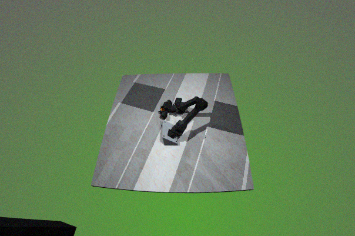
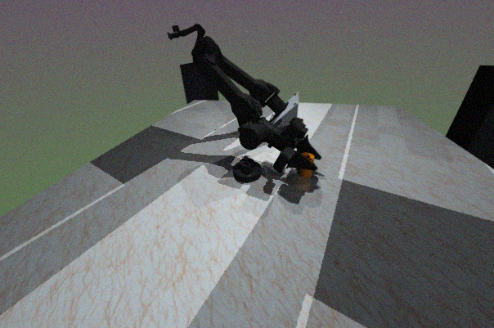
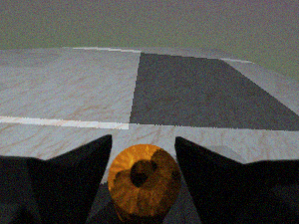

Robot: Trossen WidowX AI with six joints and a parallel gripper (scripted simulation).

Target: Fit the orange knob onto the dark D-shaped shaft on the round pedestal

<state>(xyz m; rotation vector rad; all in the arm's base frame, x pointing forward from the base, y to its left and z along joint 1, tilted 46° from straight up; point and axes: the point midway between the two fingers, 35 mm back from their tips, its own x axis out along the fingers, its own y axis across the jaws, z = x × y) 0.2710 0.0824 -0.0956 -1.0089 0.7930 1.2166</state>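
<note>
The orange knob lies 30 mm to the right of my gripper tip, 20 mm below it and 10 mm behind it. Round my gripper tip: dark round pedestal 200 mm to the right, 40 mm ahead, 10 mm below.
</note>
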